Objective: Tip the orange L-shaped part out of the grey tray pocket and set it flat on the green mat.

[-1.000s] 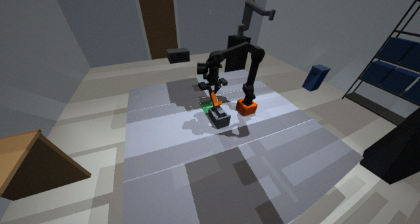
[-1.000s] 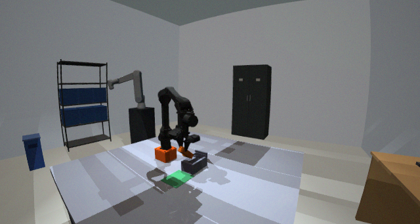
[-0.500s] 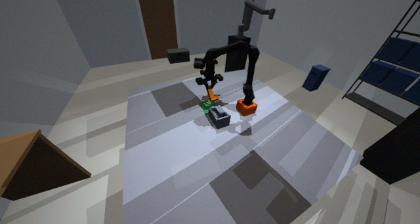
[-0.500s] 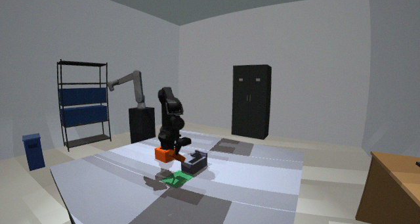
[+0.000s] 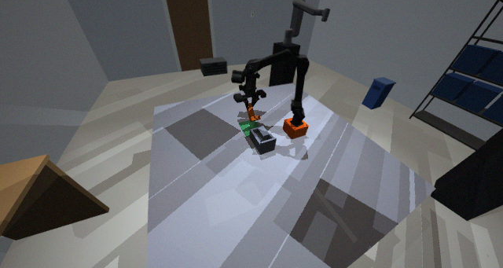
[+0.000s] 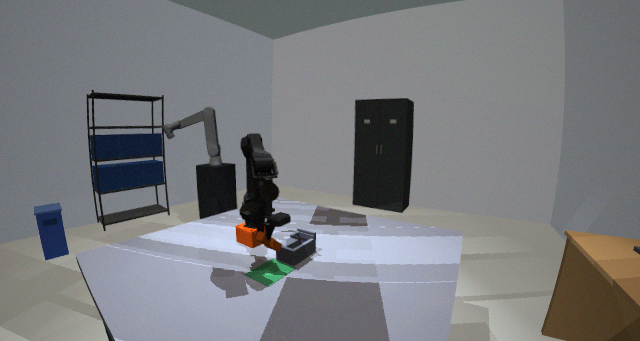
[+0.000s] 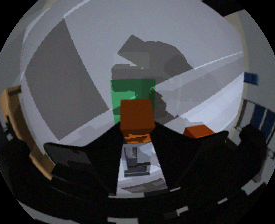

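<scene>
My gripper tip is 16 cm above the green mat and 2 cm to the right of it. Round my gripper tip: orange L-shaped part (3 cm to the left, 3 cm below, 1 cm behind).
</scene>
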